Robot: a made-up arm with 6 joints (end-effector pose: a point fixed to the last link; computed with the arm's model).
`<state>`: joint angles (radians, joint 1 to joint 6).
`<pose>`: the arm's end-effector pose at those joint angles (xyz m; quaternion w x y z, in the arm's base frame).
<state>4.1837 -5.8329 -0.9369 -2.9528 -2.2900 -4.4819</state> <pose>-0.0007 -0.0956 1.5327 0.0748 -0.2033 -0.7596 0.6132</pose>
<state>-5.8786 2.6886 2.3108 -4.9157 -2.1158 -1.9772</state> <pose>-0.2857 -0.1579 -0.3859 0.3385 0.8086 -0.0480 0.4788</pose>
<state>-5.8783 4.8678 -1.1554 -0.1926 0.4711 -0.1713</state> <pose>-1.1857 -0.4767 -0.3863 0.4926 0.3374 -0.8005 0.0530</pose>
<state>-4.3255 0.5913 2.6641 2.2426 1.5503 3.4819</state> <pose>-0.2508 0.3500 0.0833 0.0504 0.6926 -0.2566 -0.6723</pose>
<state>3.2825 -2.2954 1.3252 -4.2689 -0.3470 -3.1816</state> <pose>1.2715 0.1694 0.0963 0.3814 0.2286 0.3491 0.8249</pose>
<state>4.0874 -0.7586 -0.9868 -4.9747 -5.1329 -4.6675</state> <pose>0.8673 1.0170 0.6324 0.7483 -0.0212 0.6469 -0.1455</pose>
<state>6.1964 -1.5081 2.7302 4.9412 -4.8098 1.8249</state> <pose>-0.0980 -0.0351 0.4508 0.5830 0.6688 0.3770 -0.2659</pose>
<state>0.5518 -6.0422 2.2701 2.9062 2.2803 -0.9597</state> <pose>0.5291 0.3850 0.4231 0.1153 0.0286 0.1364 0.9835</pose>
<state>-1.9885 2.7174 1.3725 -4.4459 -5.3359 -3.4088</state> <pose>0.2140 0.2352 -1.0602 0.4451 0.3718 0.7867 0.2116</pose>
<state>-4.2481 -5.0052 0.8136 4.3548 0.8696 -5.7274</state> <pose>-0.6442 1.3371 0.0142 0.6616 -0.7309 0.1017 -0.1336</pose>
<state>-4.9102 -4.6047 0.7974 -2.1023 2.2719 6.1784</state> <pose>0.2658 1.2344 -0.4555 0.2237 -0.2976 0.1954 -0.9073</pose>
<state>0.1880 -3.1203 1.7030 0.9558 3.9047 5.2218</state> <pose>-0.6886 -0.1415 -0.5808 0.0860 -0.6643 0.5577 -0.4902</pose>
